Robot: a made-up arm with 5 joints.
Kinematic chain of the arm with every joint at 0, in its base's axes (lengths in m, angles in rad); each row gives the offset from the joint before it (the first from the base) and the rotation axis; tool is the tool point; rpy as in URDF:
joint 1: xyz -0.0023 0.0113 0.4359 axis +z
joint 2: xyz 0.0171 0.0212 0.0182 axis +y
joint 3: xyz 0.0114 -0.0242 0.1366 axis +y
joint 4: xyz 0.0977 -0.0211 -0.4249 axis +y
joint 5: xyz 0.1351 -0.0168 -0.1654 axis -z
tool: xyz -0.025 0.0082 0.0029 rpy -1.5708 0 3.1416
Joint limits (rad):
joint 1: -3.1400..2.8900
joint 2: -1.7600..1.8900
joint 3: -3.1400..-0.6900
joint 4: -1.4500..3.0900
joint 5: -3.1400..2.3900
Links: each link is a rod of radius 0.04 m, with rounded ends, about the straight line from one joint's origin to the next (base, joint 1, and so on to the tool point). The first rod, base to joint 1, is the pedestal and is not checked.
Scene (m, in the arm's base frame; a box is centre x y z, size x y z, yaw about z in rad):
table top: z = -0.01
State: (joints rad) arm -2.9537 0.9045 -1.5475 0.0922 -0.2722
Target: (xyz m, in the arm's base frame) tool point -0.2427 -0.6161 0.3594
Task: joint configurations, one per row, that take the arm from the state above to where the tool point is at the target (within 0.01 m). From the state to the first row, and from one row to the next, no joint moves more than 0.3 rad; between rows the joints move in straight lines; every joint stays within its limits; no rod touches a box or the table.
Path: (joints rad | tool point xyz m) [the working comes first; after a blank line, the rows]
Joints at the target: -1.8793 0.5151 -1.3517 -0.1652 -0.2268
Straight joint move there: clear.

1: -2.6851 0.8072 -1.4986 0.0278 -0.2608 | -0.6082 -0.2423 0.2143
2: -2.4165 0.7098 -1.4496 -0.0365 -0.2495 | -0.5259 -0.4004 0.2626
3: -2.1479 0.6125 -1.4007 -0.1009 -0.2381 | -0.4003 -0.5289 0.3111
4: -1.8793 0.5151 -1.3517 -0.1652 -0.2268 | -0.2427 -0.6161 0.3594

